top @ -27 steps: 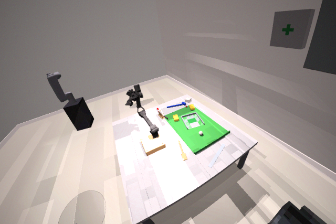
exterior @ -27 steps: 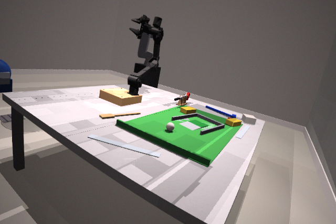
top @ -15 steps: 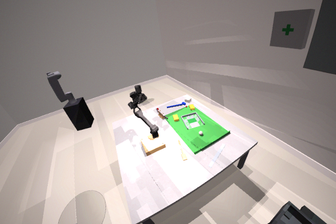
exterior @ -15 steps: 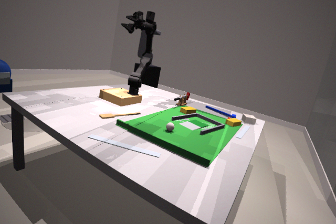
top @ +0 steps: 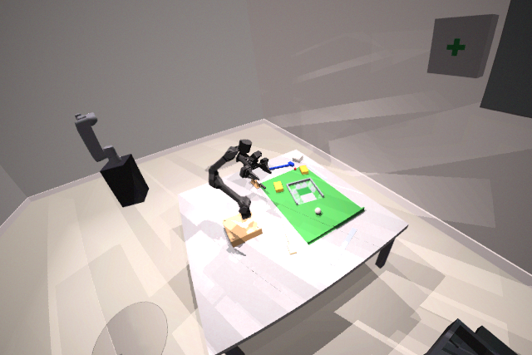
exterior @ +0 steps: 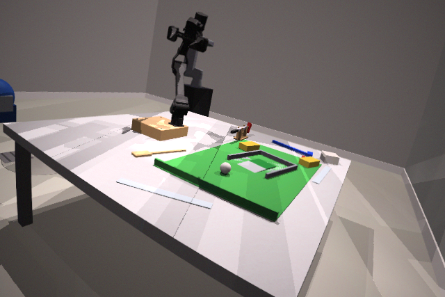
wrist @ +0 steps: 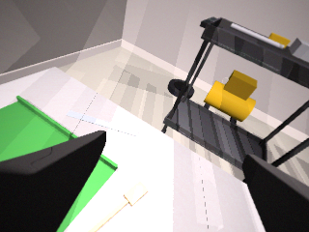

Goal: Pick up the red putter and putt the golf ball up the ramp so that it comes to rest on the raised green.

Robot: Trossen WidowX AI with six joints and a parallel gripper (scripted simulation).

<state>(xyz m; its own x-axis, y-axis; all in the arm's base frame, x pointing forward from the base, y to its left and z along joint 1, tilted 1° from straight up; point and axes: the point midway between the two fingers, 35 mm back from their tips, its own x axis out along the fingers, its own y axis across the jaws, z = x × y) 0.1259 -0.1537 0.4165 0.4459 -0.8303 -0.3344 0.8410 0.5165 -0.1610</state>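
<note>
Now: gripper tip 450 mm above the wooden spatula, 90 mm to the left of it and 60 mm short of it. Also, from my gripper tip: wooden stand 560 mm to the left, 420 mm below, 10 mm ahead; white golf ball 430 mm below, 330 mm ahead, 40 mm to the left; green mat 460 mm below, 330 mm ahead, 240 mm to the left.
</note>
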